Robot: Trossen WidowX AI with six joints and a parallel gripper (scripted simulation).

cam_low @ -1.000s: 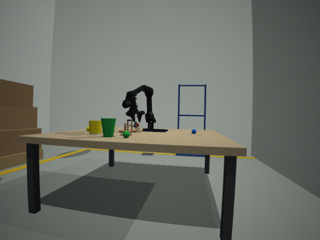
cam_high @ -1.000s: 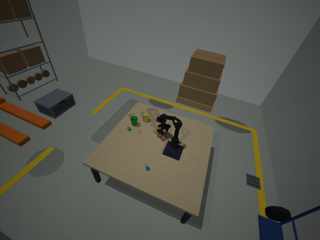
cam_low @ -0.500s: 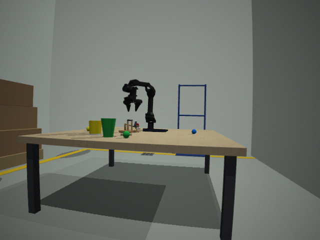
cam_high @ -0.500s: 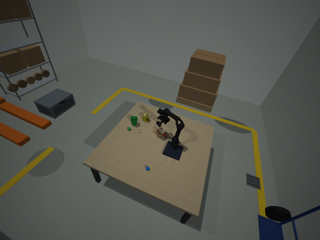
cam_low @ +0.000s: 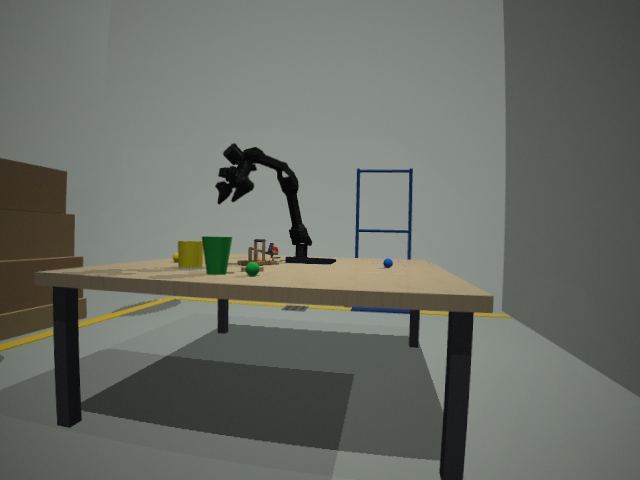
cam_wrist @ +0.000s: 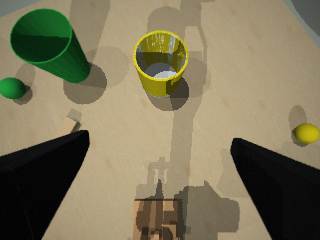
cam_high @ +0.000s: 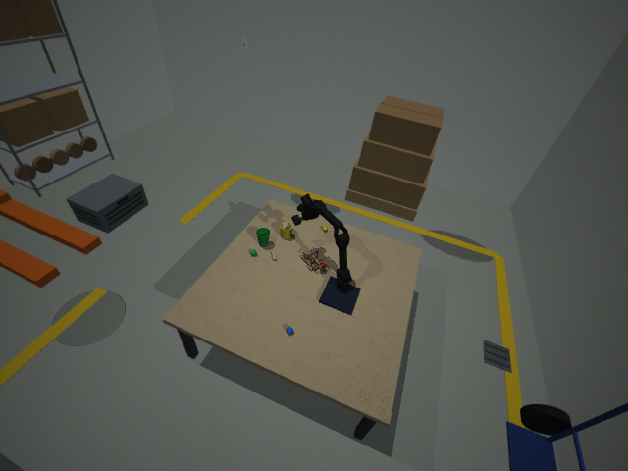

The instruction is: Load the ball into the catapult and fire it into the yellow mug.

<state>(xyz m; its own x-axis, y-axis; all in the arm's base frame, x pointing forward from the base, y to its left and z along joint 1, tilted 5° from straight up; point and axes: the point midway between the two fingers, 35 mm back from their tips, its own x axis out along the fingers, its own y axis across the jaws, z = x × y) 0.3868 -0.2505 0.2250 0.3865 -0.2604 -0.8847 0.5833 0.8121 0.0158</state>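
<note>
My gripper tip is now 220 mm past the red ball, 190 mm above it and 160 mm to the right of it. Round my gripper tip: yellow mug 220 mm below, 120 mm ahead, 80 mm to the right; then wooden catapult 200 mm below, 160 mm behind, 130 mm to the left; then wooden block 240 mm below, 150 mm to the left, 130 mm ahead.
</note>
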